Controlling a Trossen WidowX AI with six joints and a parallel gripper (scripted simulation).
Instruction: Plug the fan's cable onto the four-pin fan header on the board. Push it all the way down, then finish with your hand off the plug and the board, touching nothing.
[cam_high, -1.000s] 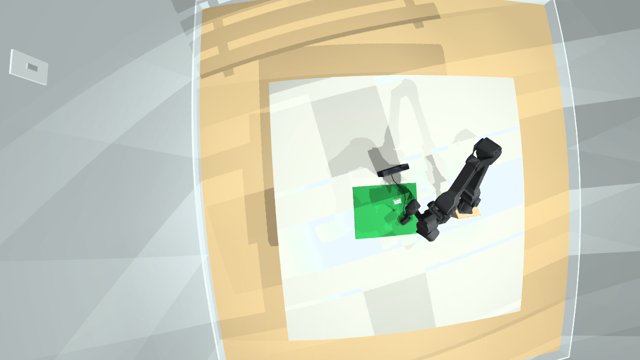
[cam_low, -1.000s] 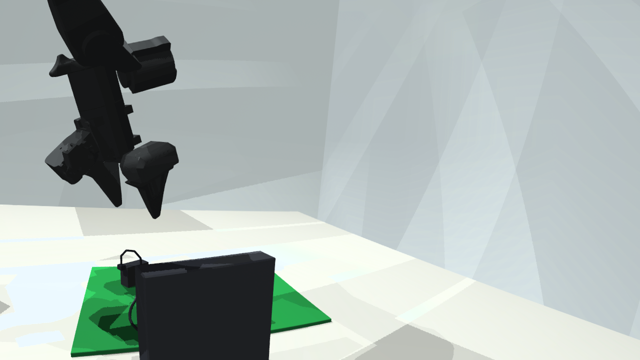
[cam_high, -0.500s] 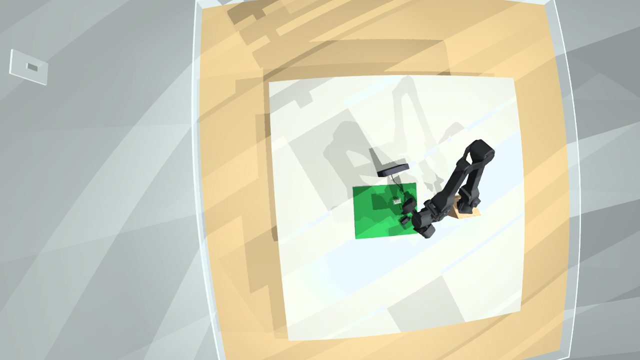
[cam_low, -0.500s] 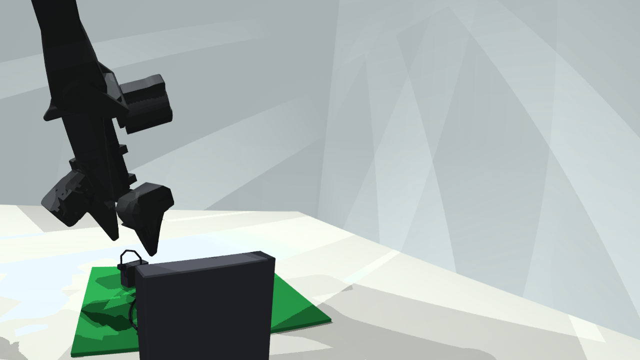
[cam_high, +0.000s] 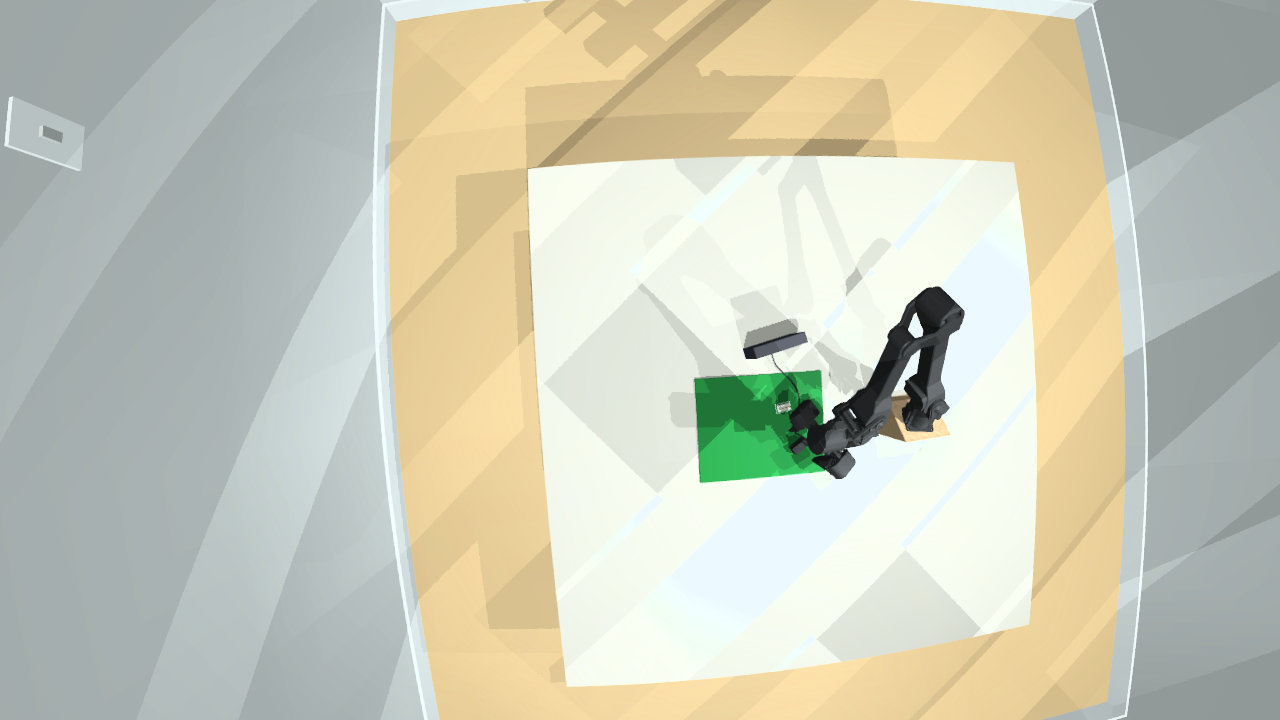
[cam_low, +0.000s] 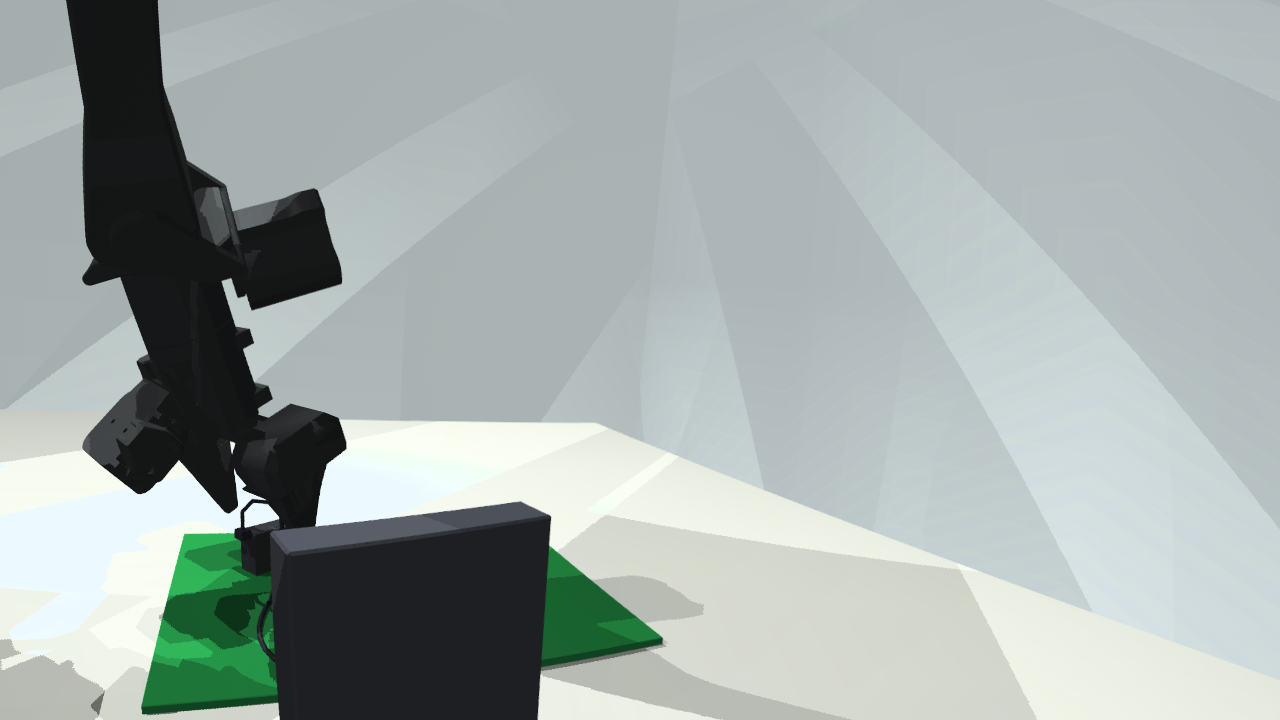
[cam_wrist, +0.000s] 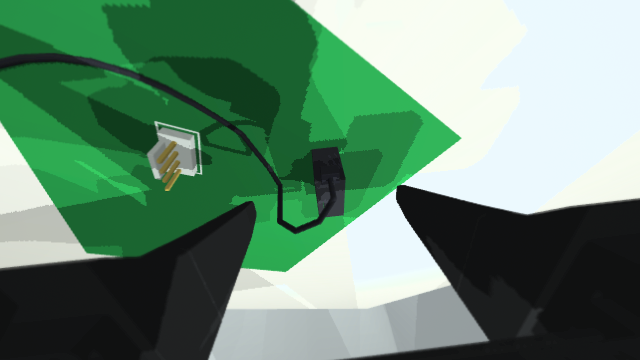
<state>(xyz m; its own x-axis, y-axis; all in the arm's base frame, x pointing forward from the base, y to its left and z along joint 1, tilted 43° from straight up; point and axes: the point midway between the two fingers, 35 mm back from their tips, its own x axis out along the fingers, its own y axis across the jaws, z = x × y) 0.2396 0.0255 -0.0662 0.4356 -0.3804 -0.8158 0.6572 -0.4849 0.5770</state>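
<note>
Right now my gripper tip is 2 cm above the black plug and 1 cm to the right of it. From my gripper tip the other things lie so: black fan (21 cm to the right, 8 cm ahead, 2 cm above); then green board (9 cm ahead, 5 cm below, 4 cm to the right); then white four-pin header (8 cm to the right, 4 cm below, 4 cm ahead).
</note>
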